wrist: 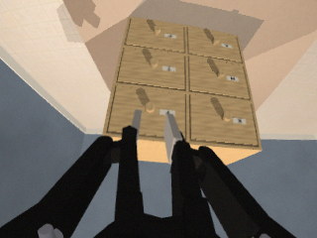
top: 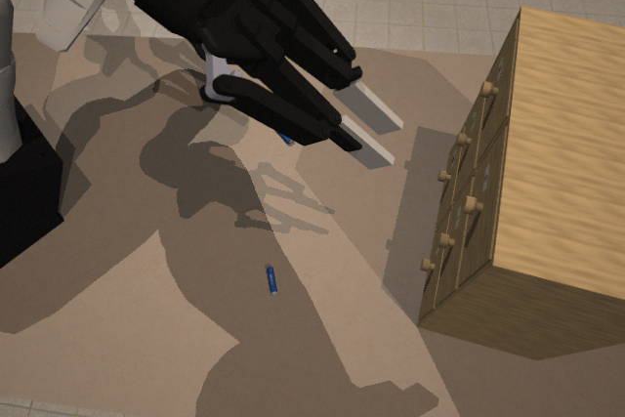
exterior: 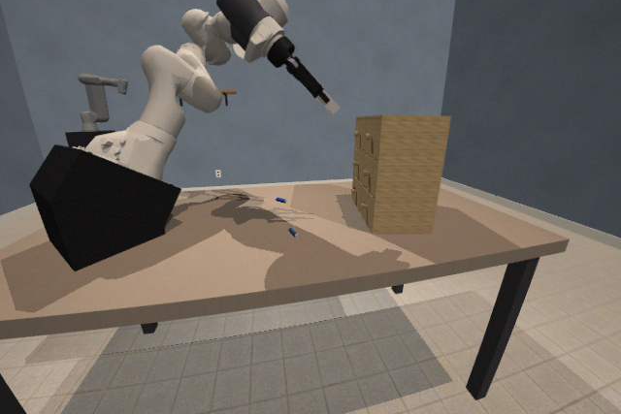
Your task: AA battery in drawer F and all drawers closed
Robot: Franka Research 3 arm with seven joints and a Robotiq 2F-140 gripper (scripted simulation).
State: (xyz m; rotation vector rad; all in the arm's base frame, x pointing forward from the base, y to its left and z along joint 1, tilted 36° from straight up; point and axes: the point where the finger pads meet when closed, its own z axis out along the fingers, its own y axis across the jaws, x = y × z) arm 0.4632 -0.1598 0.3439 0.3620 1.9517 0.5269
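The drawer lies 210 mm ahead of my hand and 120 mm below it.
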